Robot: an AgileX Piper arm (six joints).
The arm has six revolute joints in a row. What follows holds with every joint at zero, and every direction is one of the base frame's.
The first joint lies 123 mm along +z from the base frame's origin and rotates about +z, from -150 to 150 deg.
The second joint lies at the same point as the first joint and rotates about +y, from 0 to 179.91 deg.
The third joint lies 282.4 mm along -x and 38.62 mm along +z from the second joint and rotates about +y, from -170 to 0 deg.
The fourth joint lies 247.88 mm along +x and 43.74 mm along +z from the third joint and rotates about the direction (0.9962, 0, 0.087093), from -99.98 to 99.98 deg.
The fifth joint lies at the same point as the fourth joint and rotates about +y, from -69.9 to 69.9 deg.
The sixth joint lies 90.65 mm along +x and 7.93 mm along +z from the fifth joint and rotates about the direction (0.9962, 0, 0.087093), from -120 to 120 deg.
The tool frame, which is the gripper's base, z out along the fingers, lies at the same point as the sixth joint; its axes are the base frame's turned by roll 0, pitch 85.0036 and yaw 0 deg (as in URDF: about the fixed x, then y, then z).
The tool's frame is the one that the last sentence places.
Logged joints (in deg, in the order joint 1, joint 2, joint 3, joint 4, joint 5, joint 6), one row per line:
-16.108, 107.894, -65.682, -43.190, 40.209, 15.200
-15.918, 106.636, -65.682, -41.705, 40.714, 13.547
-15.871, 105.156, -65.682, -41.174, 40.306, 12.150
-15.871, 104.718, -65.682, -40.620, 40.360, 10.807
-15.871, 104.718, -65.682, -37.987, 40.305, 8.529
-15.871, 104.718, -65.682, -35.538, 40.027, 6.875
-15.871, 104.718, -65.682, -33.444, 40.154, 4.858
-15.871, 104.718, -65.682, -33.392, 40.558, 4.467
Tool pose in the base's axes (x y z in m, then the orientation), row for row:
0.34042, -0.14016, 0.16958, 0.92, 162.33, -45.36
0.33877, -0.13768, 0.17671, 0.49, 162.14, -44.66
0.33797, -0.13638, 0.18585, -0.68, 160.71, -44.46
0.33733, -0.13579, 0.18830, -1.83, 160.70, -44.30
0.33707, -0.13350, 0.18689, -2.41, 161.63, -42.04
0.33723, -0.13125, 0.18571, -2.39, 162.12, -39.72
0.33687, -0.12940, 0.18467, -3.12, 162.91, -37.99
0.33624, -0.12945, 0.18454, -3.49, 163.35, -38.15
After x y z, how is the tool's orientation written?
As a rotation vector, in degrees.
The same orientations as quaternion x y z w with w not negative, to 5 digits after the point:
0.00543, 0.95829, -0.26778, 0.09975
0.00290, 0.95897, -0.26414, 0.10298
-0.00405, 0.95735, -0.26485, 0.11539
-0.01090, 0.95750, -0.26395, 0.11577
-0.01434, 0.96150, -0.25009, 0.11298
-0.01422, 0.96487, -0.23640, 0.11379
-0.01853, 0.96774, -0.22567, 0.11051
-0.02068, 0.96806, -0.22609, 0.10642

